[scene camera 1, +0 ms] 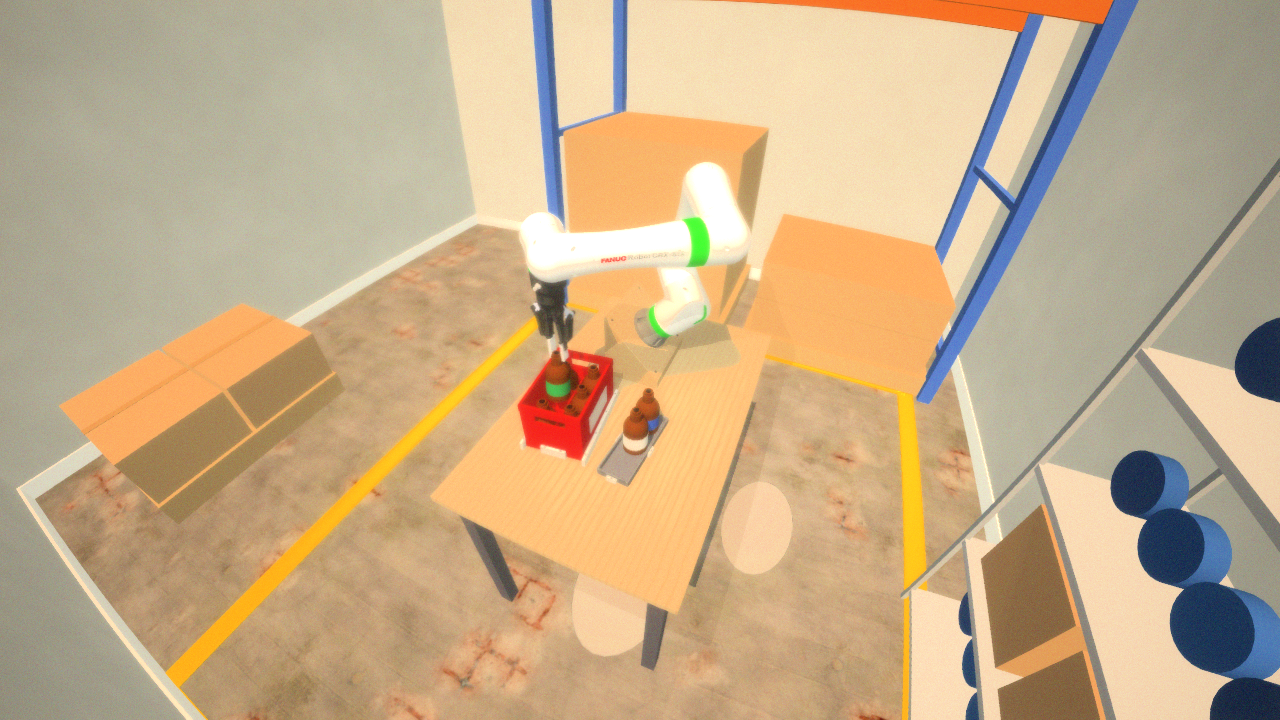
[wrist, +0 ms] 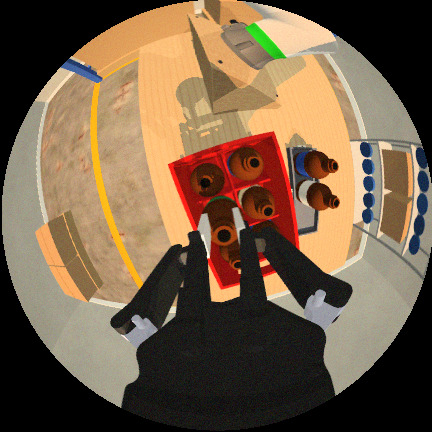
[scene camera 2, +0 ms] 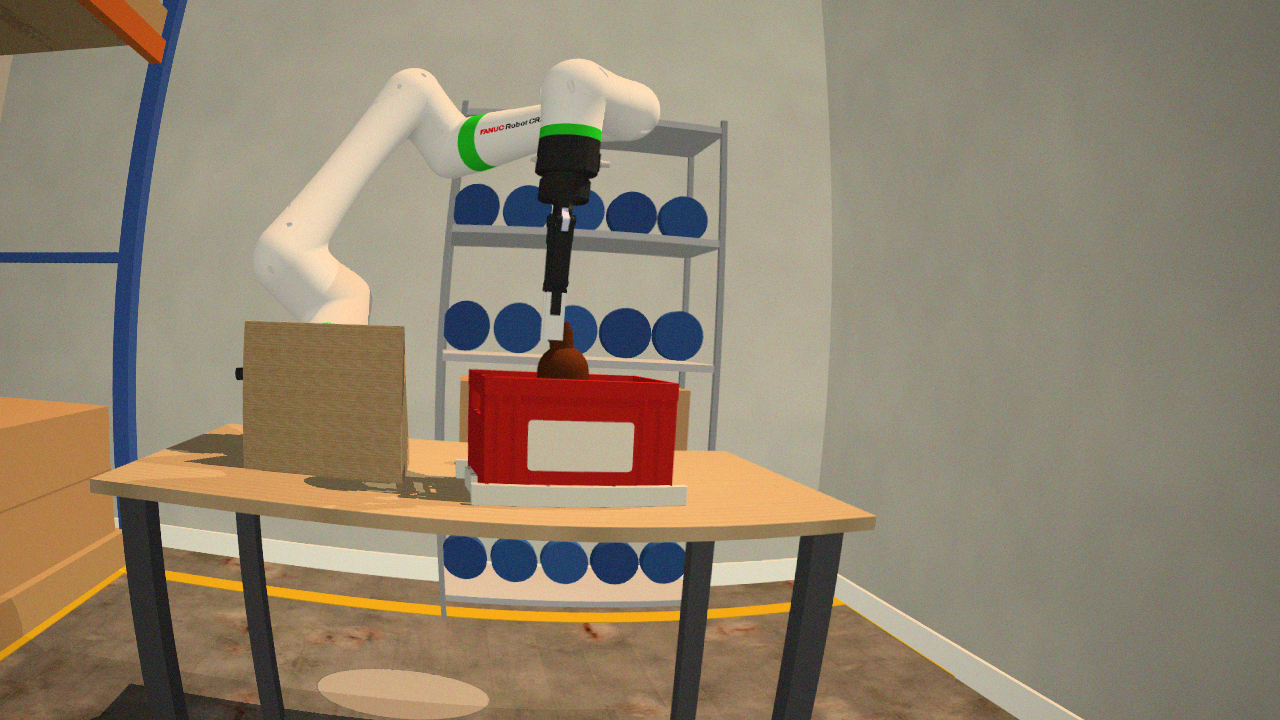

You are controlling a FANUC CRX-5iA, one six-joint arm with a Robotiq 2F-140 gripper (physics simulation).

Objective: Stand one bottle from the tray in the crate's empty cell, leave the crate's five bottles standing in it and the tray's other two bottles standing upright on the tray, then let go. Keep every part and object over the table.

Labels:
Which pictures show the white-label bottle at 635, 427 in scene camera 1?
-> Scene camera 1 and the wrist view only.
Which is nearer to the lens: the blue-label bottle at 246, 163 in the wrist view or the white-label bottle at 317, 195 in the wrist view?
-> The blue-label bottle.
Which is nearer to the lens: the blue-label bottle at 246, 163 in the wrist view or the green-label bottle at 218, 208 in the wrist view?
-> The green-label bottle.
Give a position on a green-label bottle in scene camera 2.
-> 562, 361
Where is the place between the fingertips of my gripper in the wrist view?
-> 221, 219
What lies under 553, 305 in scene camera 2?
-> My gripper.

